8 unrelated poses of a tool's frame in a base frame.
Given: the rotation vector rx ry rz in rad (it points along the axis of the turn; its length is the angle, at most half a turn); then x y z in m.
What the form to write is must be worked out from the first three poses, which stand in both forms.
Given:
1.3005 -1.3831 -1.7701 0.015 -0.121 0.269
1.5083 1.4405 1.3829 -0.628 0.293 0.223
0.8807 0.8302 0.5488 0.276 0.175 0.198
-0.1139 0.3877 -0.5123 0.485 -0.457 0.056
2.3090 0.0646 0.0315 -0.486 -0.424 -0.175
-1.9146 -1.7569 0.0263 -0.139 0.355 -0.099
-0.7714 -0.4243 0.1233 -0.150 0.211 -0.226
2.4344 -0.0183 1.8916 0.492 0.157 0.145
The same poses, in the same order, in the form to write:
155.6 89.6 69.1 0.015 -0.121 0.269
12.8 104.6 105.4 -0.628 0.293 0.223
-28.8 68.3 64.6 0.276 0.175 0.198
1.5 22.9 -31.2 0.485 -0.457 0.056
-86.6 132.3 90.2 -0.486 -0.424 -0.175
134.6 148.9 -130.5 -0.139 0.355 -0.099
122.6 50.4 -115.0 -0.150 0.211 -0.226
-3.2 104.2 177.7 0.492 0.157 0.145

